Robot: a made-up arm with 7 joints.
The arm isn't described. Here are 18 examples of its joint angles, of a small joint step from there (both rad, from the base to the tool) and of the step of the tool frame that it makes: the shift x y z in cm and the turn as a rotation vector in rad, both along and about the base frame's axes.
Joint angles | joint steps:
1: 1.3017 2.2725 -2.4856 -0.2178 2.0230 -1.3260 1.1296 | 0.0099 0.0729 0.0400 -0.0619 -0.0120 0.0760 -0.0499
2: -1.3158 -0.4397 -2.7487 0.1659 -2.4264 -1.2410 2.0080 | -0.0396 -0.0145 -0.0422 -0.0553 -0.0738 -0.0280 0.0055
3: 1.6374 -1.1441 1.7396 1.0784 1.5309 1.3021 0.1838 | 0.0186 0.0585 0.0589 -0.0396 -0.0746 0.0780 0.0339
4: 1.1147 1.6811 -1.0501 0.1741 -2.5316 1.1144 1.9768 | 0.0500 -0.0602 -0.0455 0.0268 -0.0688 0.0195 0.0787
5: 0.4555 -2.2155 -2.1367 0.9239 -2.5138 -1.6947 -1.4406 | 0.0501 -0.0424 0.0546 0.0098 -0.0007 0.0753 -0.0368
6: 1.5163 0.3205 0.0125 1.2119 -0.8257 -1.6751 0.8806 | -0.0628 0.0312 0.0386 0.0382 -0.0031 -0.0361 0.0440
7: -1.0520 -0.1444 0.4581 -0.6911 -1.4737 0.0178 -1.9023 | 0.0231 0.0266 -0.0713 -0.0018 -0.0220 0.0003 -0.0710
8: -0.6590 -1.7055 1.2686 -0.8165 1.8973 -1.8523 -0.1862 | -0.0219 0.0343 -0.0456 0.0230 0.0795 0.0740 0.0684
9: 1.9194 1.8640 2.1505 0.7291 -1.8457 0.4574 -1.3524 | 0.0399 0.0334 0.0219 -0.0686 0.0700 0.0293 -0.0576
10: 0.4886 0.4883 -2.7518 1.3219 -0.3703 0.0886 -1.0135 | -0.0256 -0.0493 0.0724 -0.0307 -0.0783 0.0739 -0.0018
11: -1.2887 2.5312 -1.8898 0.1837 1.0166 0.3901 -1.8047 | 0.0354 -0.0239 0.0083 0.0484 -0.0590 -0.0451 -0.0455
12: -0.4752 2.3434 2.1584 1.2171 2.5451 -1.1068 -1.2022 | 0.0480 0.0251 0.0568 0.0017 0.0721 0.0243 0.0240
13: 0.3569 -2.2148 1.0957 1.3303 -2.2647 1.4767 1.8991 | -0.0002 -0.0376 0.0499 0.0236 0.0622 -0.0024 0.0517
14: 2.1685 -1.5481 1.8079 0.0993 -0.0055 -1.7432 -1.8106 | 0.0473 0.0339 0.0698 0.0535 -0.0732 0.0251 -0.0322
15: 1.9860 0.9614 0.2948 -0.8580 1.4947 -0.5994 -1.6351 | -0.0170 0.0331 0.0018 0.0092 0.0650 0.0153 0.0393
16: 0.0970 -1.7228 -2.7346 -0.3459 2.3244 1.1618 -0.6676 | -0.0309 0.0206 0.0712 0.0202 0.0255 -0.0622 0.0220
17: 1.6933 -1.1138 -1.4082 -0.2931 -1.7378 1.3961 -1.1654 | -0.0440 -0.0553 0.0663 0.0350 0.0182 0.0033 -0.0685
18: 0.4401 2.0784 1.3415 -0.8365 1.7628 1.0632 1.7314 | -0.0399 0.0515 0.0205 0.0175 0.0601 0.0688 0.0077
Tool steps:
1: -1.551 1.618 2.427 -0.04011 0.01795 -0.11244
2: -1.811 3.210 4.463 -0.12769 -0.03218 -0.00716
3: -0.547 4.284 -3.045 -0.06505 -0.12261 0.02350
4: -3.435 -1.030 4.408 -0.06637 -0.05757 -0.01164
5: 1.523 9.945 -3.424 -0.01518 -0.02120 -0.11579
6: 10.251 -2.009 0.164 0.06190 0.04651 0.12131
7: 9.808 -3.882 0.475 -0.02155 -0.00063 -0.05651
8: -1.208 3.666 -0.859 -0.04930 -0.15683 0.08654
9: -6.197 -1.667 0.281 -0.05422 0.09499 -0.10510
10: -4.400 -3.633 1.901 -0.00539 0.13833 -0.00959
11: 2.211 -1.155 -0.395 -0.04695 0.02121 -0.04448
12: 0.285 -5.959 0.523 -0.10114 -0.02291 -0.06826
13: -5.182 -1.141 0.749 -0.02592 -0.01224 -0.00091
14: 1.565 -3.860 2.423 -0.05938 0.00415 -0.12442
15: 0.141 1.824 3.570 0.02744 0.01915 -0.00365
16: -2.446 -1.736 -1.218 -0.01778 -0.11000 -0.01508
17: -1.152 -5.867 -10.132 -0.05905 -0.14615 0.13618
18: -0.870 -3.308 -7.771 -0.14268 0.01307 0.00996
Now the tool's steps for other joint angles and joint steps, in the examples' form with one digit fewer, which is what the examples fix.
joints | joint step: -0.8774 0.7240 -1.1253 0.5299 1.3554 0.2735 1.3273 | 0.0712 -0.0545 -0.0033 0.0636 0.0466 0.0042 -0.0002
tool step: 12.60 3.48 3.63 -0.0336 0.1487 -0.0701
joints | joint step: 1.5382 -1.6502 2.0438 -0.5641 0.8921 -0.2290 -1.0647 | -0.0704 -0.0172 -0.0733 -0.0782 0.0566 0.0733 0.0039
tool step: -0.05 0.13 -1.13 0.0922 0.0937 0.1098
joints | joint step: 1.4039 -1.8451 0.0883 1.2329 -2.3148 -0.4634 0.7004 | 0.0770 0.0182 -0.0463 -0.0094 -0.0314 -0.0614 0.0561
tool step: 0.41 -3.06 -5.88 -0.0497 0.0635 -0.1388
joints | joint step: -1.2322 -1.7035 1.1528 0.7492 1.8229 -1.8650 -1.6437 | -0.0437 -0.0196 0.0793 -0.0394 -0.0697 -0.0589 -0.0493
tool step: -5.42 -1.03 -5.68 -0.0012 0.1684 0.0473
